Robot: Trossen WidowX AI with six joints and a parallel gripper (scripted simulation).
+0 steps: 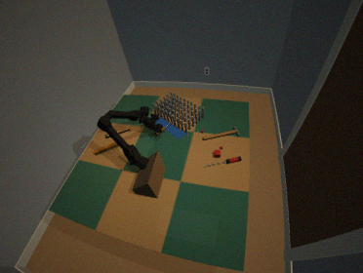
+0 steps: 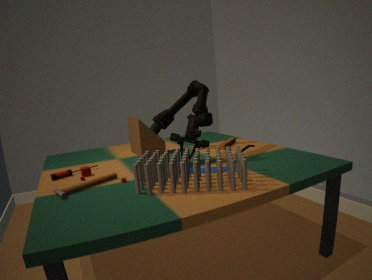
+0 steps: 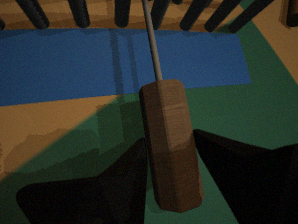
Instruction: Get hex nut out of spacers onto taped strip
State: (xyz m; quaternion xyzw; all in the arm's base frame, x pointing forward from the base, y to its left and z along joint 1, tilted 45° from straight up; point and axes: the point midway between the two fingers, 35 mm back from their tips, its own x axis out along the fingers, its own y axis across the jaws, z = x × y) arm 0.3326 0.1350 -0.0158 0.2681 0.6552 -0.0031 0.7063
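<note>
Now: gripper tip 10 cm short of the blue taped strip and 4 cm above it. From my gripper tip the other things lie so: red cube (47 cm to the right, 9 cm behind, 2 cm below); then orange stick (37 cm to the left, 26 cm behind, 2 cm below).
</note>
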